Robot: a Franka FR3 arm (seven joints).
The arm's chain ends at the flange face. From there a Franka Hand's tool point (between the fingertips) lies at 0.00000 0.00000 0.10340 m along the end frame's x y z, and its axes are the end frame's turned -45 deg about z.
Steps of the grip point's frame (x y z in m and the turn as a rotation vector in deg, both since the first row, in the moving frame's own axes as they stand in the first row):
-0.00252, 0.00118, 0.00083, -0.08, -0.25, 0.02
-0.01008, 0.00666, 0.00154, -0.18, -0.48, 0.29
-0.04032, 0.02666, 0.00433, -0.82, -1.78, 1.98
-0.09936, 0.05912, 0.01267, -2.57, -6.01, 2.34
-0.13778, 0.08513, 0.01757, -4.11, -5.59, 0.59
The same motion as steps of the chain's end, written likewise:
-0.00073, 0.00220, 0.00083, -0.23, -0.12, 0.02
-0.00203, 0.01100, 0.00154, -0.47, -0.21, 0.29
-0.00838, 0.04407, 0.00439, -1.84, -0.68, 1.98
-0.02385, 0.10123, 0.01334, -6.07, -2.43, 2.34
-0.03528, 0.14528, 0.01833, -6.86, -1.05, 0.59

